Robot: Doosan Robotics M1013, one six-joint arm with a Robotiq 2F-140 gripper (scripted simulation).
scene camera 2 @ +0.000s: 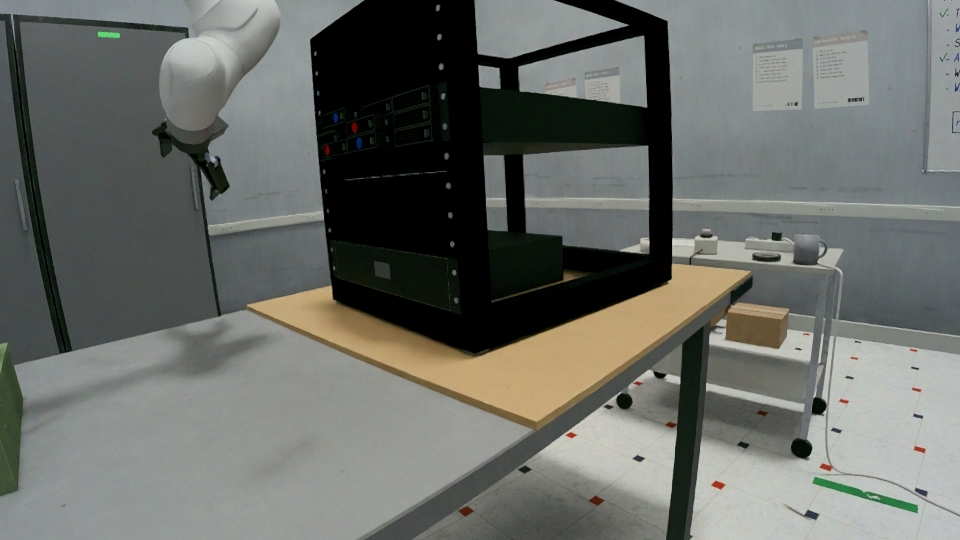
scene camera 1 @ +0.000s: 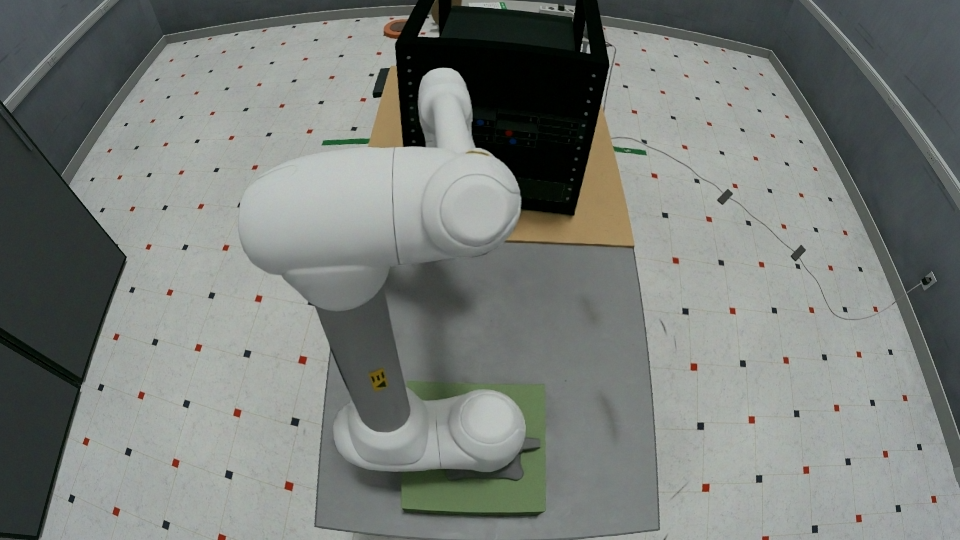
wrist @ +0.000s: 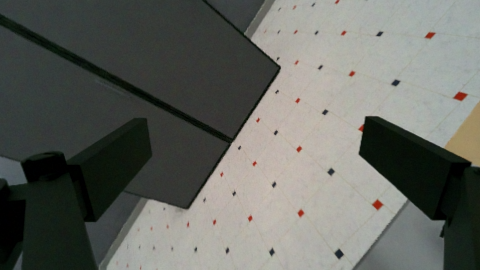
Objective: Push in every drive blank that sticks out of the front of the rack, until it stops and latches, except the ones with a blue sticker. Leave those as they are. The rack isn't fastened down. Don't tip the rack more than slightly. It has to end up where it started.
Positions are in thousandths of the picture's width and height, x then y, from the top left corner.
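A black rack is out of frame in the wrist view. The rack does appear in scene camera 1 (562, 145) and in scene camera 2 (452, 495). As for the gripper, it is visible both in the wrist view (532, 506) and in scene camera 2 (198, 323).
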